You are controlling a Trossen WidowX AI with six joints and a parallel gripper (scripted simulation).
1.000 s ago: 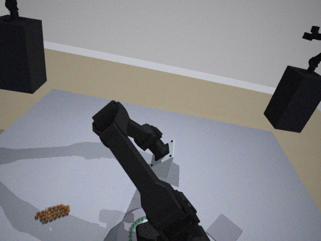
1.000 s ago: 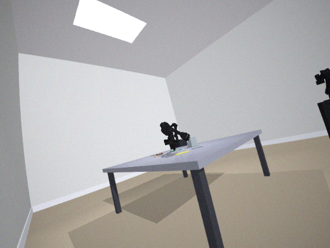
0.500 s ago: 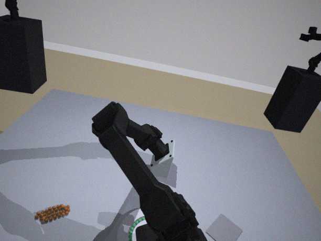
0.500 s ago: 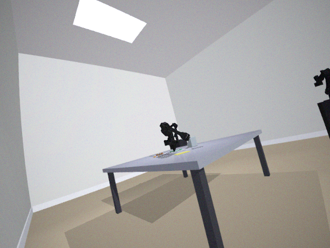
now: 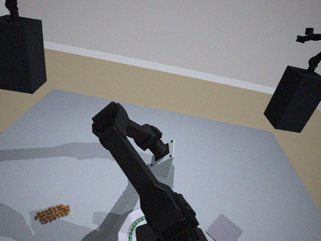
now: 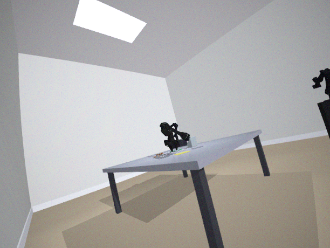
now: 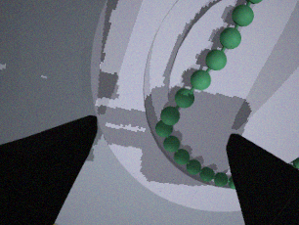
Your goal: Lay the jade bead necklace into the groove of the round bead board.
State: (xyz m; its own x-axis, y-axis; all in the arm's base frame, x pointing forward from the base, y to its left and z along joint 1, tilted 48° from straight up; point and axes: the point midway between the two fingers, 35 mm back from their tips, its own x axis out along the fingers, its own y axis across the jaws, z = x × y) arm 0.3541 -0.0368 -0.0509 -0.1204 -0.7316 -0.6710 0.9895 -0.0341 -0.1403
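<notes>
The round bead board is 60 mm behind my gripper tip, 30 mm to the right of it and 10 mm below it. The rest, counted from my gripper tip: yellow strip 140 mm ahead, 190 mm to the left, 20 mm below; then flat grey square 100 mm behind, 200 mm to the left, 20 mm below.
</notes>
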